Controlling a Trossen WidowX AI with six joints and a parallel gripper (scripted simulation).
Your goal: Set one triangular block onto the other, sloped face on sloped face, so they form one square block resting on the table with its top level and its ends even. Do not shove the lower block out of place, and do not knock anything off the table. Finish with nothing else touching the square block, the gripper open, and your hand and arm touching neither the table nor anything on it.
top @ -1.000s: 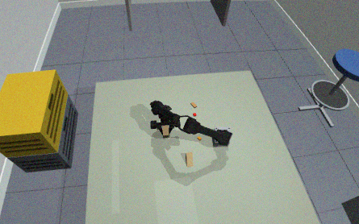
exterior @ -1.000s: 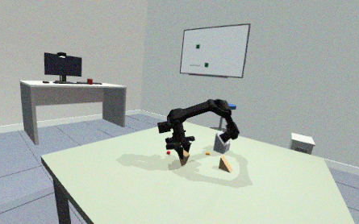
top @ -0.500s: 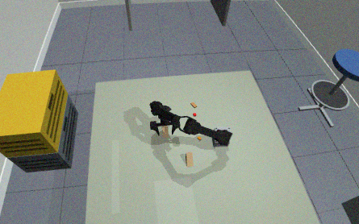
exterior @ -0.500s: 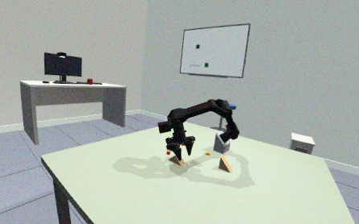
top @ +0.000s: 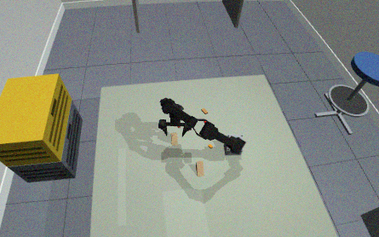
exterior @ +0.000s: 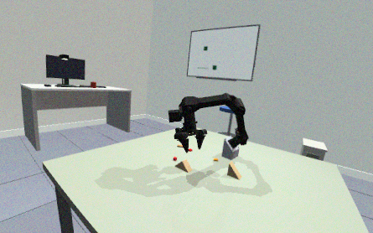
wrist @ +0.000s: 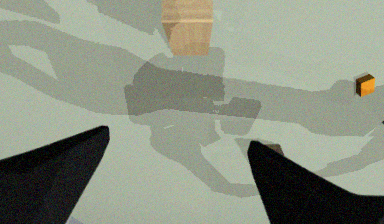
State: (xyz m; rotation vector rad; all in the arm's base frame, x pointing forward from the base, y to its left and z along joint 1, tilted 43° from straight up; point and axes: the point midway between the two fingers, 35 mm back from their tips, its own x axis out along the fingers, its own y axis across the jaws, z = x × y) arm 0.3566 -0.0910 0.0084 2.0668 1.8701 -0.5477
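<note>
Now: the tan wooden triangular block 9 cm below my gripper tip and 5 cm to the right of it. From my gripper tip the other things lie so: red cube 15 cm to the right, 11 cm below, 3 cm behind; then orange cube 23 cm behind, 11 cm below, 2 cm to the left.
</note>
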